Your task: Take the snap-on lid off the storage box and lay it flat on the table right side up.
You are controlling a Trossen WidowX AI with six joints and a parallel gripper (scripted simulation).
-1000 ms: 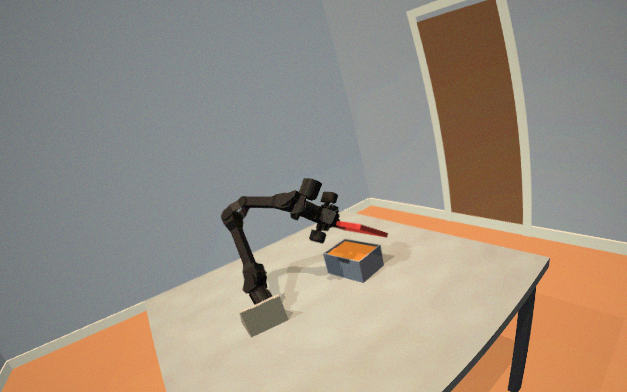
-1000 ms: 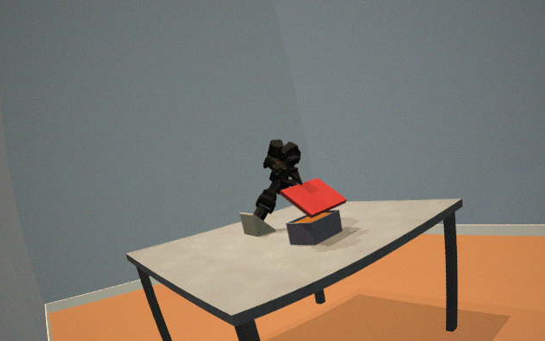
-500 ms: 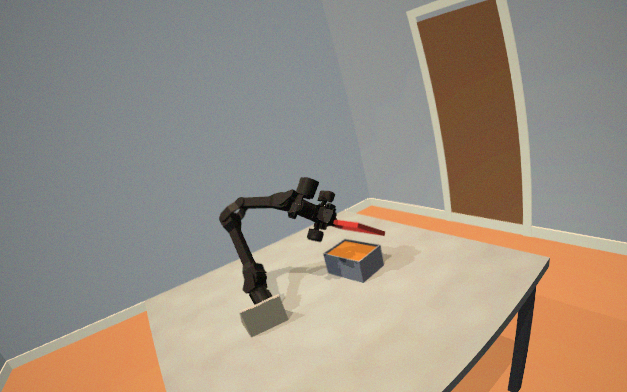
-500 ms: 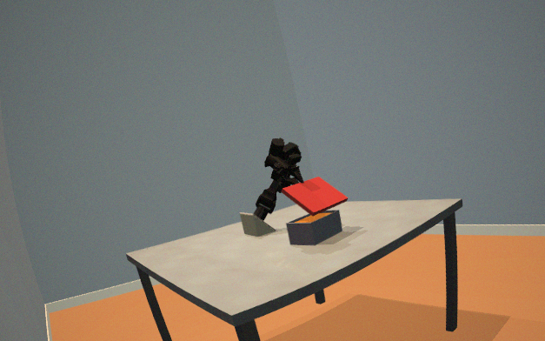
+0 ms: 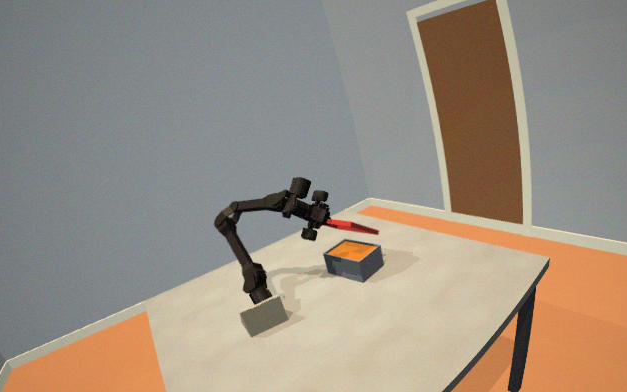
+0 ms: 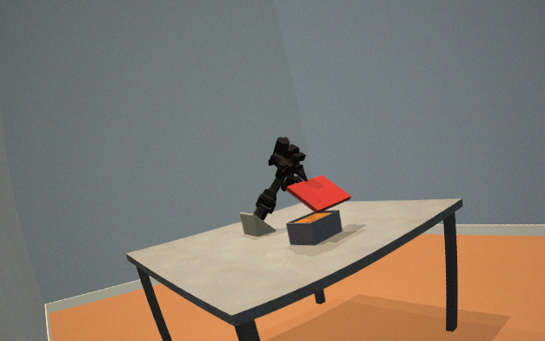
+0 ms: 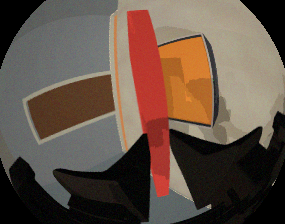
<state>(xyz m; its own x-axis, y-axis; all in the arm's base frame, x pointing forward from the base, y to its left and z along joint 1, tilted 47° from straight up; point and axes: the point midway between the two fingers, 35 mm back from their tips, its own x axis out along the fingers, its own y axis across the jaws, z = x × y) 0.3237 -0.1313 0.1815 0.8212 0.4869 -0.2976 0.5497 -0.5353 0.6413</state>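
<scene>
Right now the red lid is 7 cm ahead of my gripper tip, 5 cm below it and 1 cm to the left of it. Round my gripper tip: storage box 19 cm below, 5 cm ahead, 4 cm to the right.
</scene>
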